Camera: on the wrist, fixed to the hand. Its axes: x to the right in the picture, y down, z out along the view.
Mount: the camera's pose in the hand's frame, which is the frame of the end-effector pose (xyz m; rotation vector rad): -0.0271 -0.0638 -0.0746 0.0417 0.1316 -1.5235
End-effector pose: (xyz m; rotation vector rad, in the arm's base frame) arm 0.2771 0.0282 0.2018 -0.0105 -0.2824 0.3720
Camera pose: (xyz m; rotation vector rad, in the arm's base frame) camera 0.2961 -0.0379 0.1267 0.2119 -0.0912 -1.1333
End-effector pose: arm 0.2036 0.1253 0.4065 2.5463 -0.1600 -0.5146
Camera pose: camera 0.2085 0.2212 0.4405 2.2513 1.8918 -0.8051
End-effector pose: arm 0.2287 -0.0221 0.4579 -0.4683 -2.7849 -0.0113
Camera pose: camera 0.2554 -0.0955 0.5232 1.5793 -2.2873 -0.2930
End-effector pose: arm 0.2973 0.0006 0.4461 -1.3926 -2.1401 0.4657
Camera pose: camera 0.3049 -0.0504 0.5339 0.4350 -2.3335 -0.1978
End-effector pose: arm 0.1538 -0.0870 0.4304 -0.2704 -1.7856 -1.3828
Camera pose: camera 0.1671 -0.1675 0.3694 -1.3979 1.7657 2.0948
